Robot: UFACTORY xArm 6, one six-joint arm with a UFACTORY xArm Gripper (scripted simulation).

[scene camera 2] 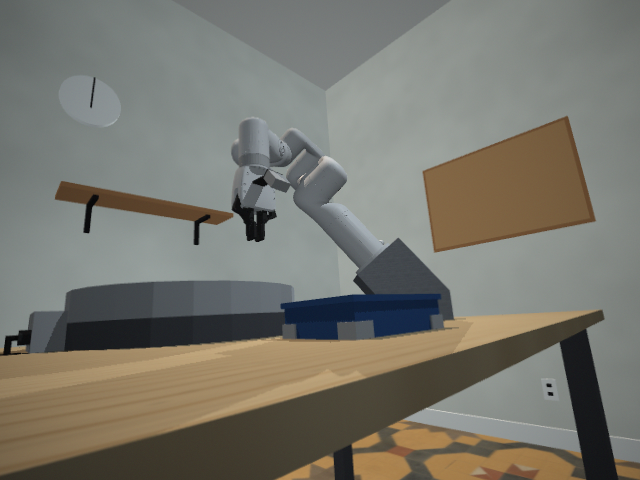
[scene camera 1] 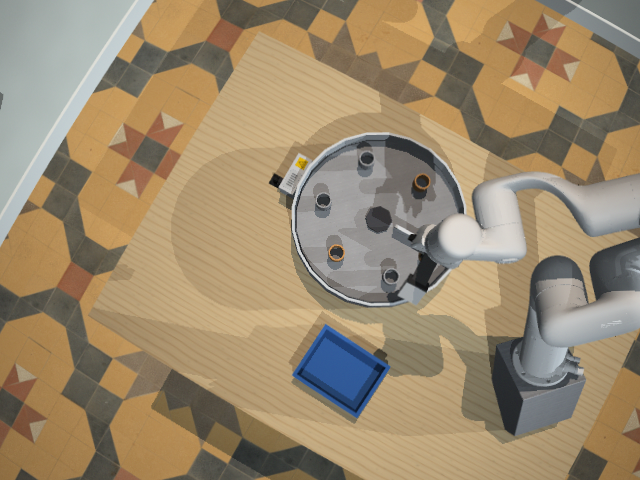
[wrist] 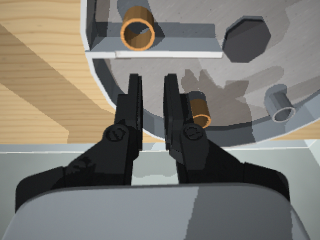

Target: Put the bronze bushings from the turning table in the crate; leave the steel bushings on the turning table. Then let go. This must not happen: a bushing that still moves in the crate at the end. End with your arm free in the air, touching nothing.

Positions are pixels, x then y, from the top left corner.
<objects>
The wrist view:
my gripper: 153,91
bronze bushing: 138,42
</objects>
